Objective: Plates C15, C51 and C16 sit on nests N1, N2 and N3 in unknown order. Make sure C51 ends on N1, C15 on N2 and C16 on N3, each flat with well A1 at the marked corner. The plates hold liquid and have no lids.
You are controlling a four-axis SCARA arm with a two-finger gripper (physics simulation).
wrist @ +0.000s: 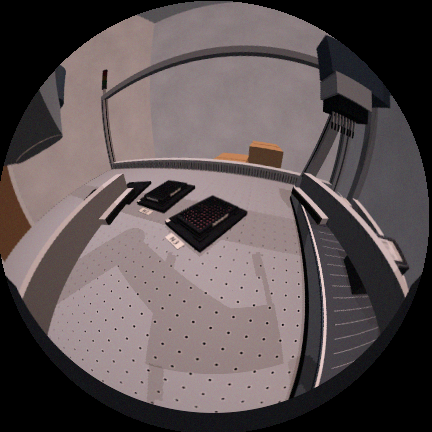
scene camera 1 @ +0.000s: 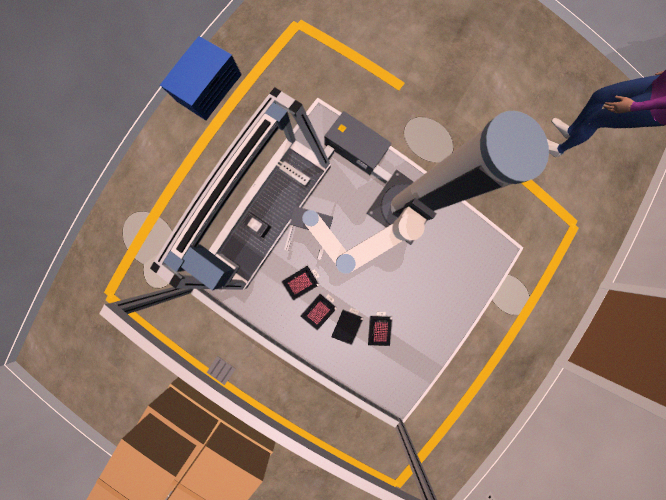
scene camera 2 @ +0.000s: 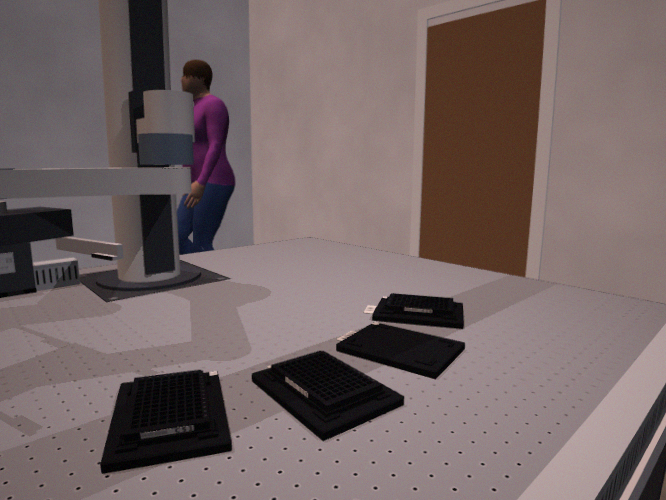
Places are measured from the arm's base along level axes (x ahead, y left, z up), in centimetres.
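Pixels of known places: gripper, fingertip midpoint: (wrist: pixel 213 177) (scene camera 1: pixel 302 254) (scene camera 2: pixel 60 263); arm's base, origin of the base link: (scene camera 2: pixel 150 282).
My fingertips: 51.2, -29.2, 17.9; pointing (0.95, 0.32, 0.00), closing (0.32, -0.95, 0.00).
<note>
Ahead of a thing's pixels: the offset from my fingertips to its middle, as dx, dy, dz. "pt": to the spot under its first point. Level surfaces: height alone.
My gripper (scene camera 1: pixel 305 246) (wrist: pixel 213 177) is open and empty, beside the nests; one finger (scene camera 2: pixel 91 246) shows in scene camera 2. A dark plate with reddish wells {+14.5, +6.5, -14.7} (scene camera 1: pixel 299 282) (scene camera 2: pixel 169 399) (wrist: pixel 206 214) sits flat on nest N3; its label is hard to read, perhaps C51. A second plate {+21.8, +23.4, -14.7} (scene camera 1: pixel 319 311) (scene camera 2: pixel 325 378) (wrist: pixel 166 191) sits on the neighbouring nest. A bare black nest {+20.1, +41.0, -15.8} (scene camera 1: pixel 346 326) (scene camera 2: pixel 400 347) (wrist: pixel 137 191) comes after it. A third plate {+11.8, +57.1, -14.7} (scene camera 1: pixel 380 330) (scene camera 2: pixel 419 302) sits on the last nest. Other labels and the A1 corners are unreadable.
The gantry machine's dark deck {dz -11.7} (scene camera 1: pixel 244 255) (wrist: pixel 345 320) lies beside the gripper. The arm's column (scene camera 1: pixel 446 177) (scene camera 2: pixel 122 215) and a grey box {pt -61.9, -10.5, -5.1} (scene camera 1: pixel 357 141) stand at the back. A raised rail (scene camera 1: pixel 301 357) (wrist: pixel 240 169) edges the table beyond the nests. A person (scene camera 1: pixel 602 110) (scene camera 2: pixel 212 145) stands behind the column.
</note>
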